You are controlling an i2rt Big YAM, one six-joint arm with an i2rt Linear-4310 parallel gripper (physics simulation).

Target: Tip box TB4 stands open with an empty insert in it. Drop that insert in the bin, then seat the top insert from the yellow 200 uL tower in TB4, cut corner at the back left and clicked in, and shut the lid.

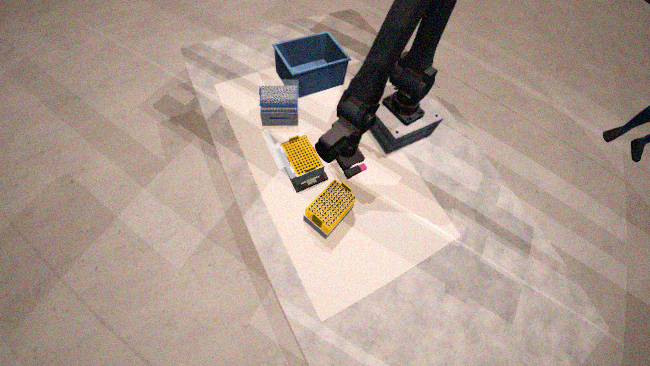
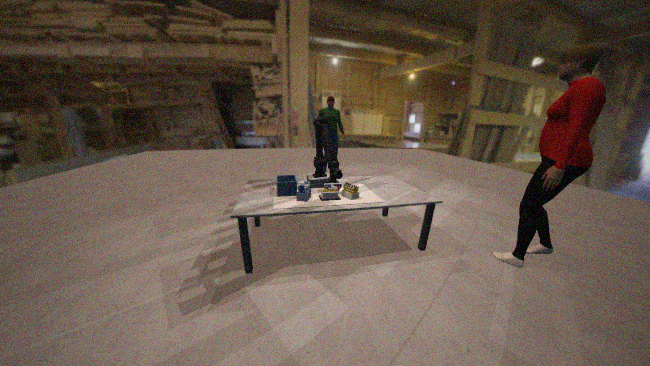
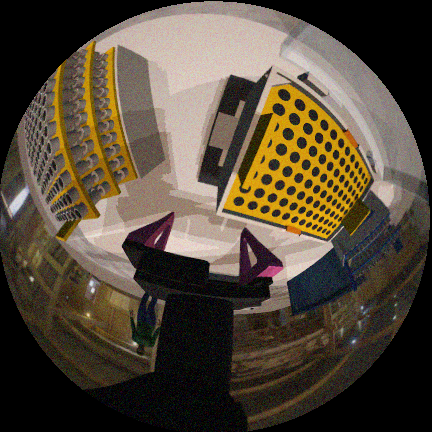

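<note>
Tip box TB4 (image 1: pixel 310 181) (image 3: pixel 231 167) stands open between the two towers. Its empty yellow insert (image 1: pixel 302 155) (image 3: pixel 312 150) sits in it, with dark open holes. The clear lid (image 1: pixel 273 149) stands swung back along the far side from the arm. The yellow tower (image 1: pixel 330 207) (image 2: pixel 351 192) (image 3: pixel 75 125) stands turned at an angle beside TB4, its stacked yellow inserts full of tips. The blue bin (image 1: pixel 325 77) (image 2: pixel 286 185) (image 3: pixel 320 281) stands beyond the blue tower. My gripper (image 1: pixel 354 171) (image 3: pixel 208 222) is open and empty, beside TB4 and apart from both box and tower. The cut corners cannot be made out.
A blue tip tower (image 1: pixel 279 110) (image 2: pixel 303 192) stands between TB4 and the bin. The robot base (image 1: pixel 412 134) is on the arm's side of the table. A person in red (image 2: pixel 575 120) and a person in green (image 2: pixel 331 117) stand away from the table.
</note>
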